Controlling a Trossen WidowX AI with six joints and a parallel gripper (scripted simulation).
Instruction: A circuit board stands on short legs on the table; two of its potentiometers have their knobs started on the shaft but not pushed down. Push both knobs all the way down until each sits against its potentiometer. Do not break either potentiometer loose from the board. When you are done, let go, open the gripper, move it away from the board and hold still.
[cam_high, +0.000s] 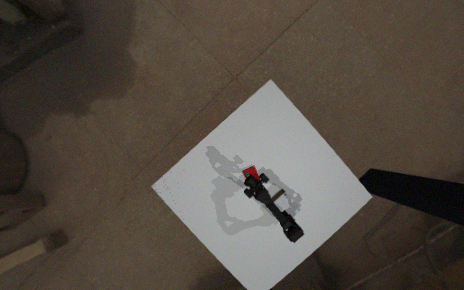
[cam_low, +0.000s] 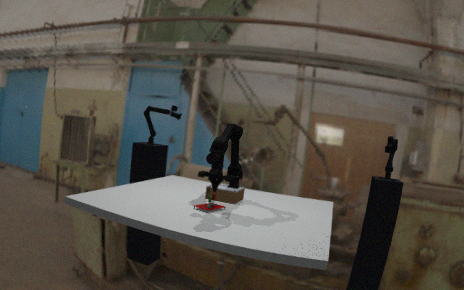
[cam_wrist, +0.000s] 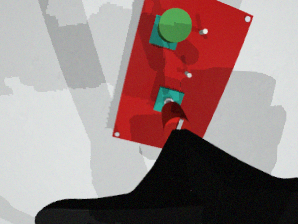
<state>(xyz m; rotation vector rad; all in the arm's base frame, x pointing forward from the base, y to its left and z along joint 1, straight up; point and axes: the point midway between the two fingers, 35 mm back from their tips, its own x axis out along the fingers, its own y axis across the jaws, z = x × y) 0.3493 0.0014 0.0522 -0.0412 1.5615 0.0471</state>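
My gripper tip is now 2 cm above the red knob. From my gripper tip the other things lie so: green knob 6 cm ahead, 3 cm below.
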